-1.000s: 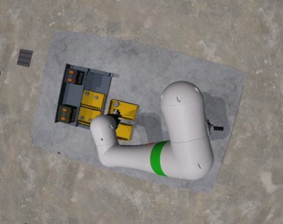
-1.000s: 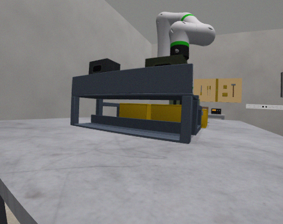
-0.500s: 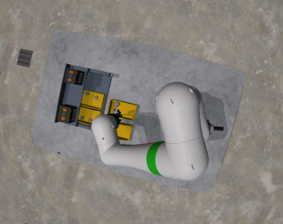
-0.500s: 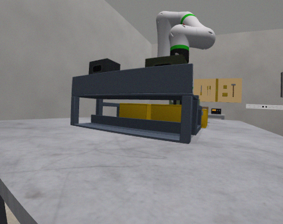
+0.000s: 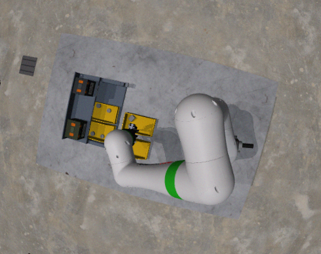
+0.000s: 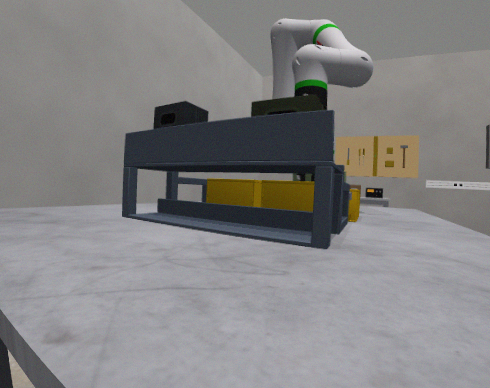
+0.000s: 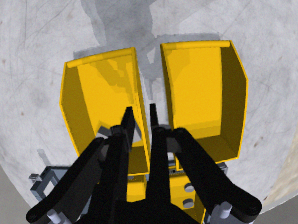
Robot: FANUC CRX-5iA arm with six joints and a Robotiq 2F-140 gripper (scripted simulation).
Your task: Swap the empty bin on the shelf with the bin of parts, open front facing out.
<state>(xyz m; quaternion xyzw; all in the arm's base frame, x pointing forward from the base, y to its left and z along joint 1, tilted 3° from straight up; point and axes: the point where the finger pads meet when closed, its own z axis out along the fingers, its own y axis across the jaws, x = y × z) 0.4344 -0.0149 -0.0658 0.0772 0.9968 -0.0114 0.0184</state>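
Now: hand 80 mm to the left of the grey part, 60 mm above it and 40 mm short of it. The rest, counted from my hand: dark shelf (230 mm ahead, 100 mm to the right, 10 mm below); black box (280 mm ahead, 230 mm to the right, 90 mm above).
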